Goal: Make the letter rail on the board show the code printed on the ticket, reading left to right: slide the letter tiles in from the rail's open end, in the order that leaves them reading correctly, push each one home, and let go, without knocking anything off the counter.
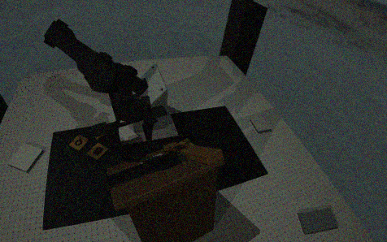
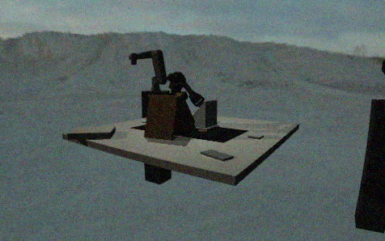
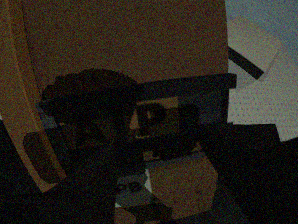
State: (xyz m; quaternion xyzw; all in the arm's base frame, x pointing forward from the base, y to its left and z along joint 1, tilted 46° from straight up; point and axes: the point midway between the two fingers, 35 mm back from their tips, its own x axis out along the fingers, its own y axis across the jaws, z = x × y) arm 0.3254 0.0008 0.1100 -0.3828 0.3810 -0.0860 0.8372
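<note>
The orange tile is 240 mm behind my gripper tip, 200 mm to the right of it and 180 mm below it. Round my gripper tip: black mat 140 mm behind, 70 mm to the left, 180 mm below; grey card 340 mm ahead, 510 mm to the left, 180 mm below; pale card 220 mm behind, 410 mm to the right, 180 mm below.
</note>
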